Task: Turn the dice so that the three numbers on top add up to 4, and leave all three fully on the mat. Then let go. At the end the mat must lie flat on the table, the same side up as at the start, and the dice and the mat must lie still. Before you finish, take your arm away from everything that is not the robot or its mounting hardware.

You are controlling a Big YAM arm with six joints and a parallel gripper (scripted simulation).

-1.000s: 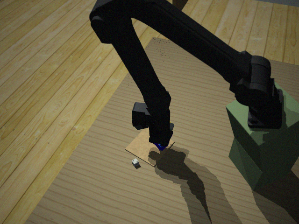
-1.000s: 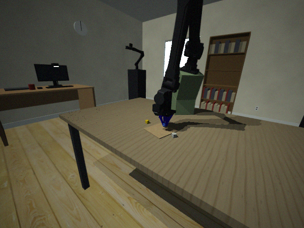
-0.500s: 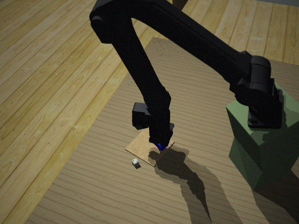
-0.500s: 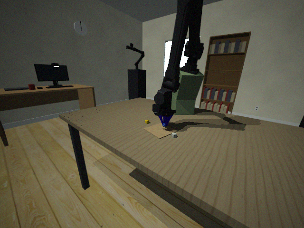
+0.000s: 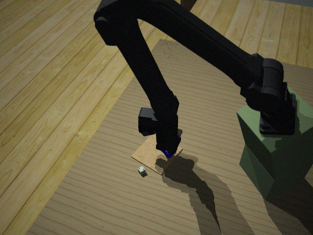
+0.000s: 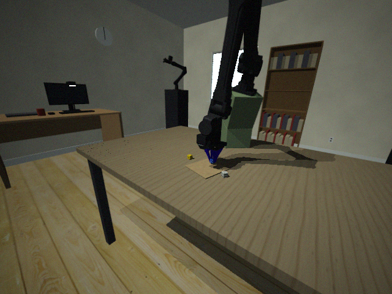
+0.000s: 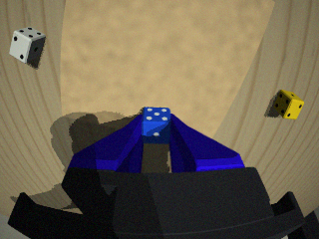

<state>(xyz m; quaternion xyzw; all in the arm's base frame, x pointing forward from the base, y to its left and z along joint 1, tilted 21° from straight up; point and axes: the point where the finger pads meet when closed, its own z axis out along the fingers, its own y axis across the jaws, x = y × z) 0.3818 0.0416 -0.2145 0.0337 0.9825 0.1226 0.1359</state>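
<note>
Now: hand right at the blue die. Round my hand: tan mat (5 cm ahead, 2 cm below); yellow die (1 cm ahead, 12 cm to the right, 1 cm below); white die (7 cm ahead, 9 cm to the left, 1 cm below).
</note>
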